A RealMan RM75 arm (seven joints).
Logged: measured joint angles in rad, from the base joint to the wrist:
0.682, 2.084, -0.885, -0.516, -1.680, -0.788, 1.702
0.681, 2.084, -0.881, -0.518, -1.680, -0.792, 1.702
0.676, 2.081, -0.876, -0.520, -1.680, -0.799, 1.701
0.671, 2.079, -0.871, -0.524, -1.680, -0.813, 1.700
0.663, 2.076, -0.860, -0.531, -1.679, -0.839, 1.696
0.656, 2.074, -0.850, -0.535, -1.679, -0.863, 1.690
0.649, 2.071, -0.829, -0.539, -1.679, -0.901, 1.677
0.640, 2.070, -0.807, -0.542, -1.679, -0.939, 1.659
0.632, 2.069, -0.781, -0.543, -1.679, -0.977, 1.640
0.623, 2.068, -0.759, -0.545, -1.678, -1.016, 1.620
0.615, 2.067, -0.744, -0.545, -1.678, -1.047, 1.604
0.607, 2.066, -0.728, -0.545, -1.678, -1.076, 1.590
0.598, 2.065, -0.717, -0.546, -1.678, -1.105, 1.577
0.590, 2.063, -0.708, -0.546, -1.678, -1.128, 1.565
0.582, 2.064, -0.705, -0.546, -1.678, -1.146, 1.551
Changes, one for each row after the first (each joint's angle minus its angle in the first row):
-0.001, 0.000, 0.004, -0.002, 0.000, -0.004, 0.000
-0.006, -0.003, 0.009, -0.004, 0.000, -0.011, -0.001
-0.011, -0.005, 0.014, -0.008, 0.000, -0.025, -0.002
-0.019, -0.008, 0.025, -0.015, 0.001, -0.051, -0.006
-0.026, -0.010, 0.035, -0.019, 0.001, -0.075, -0.012
-0.033, -0.013, 0.056, -0.023, 0.001, -0.113, -0.025
-0.042, -0.014, 0.078, -0.026, 0.001, -0.151, -0.043
-0.050, -0.015, 0.104, -0.027, 0.001, -0.189, -0.062
-0.059, -0.016, 0.126, -0.029, 0.002, -0.228, -0.082
-0.067, -0.017, 0.141, -0.029, 0.002, -0.259, -0.098
-0.075, -0.018, 0.157, -0.029, 0.002, -0.288, -0.112
-0.084, -0.019, 0.168, -0.030, 0.002, -0.317, -0.125
-0.092, -0.021, 0.177, -0.030, 0.002, -0.340, -0.137
-0.100, -0.020, 0.180, -0.030, 0.002, -0.358, -0.151

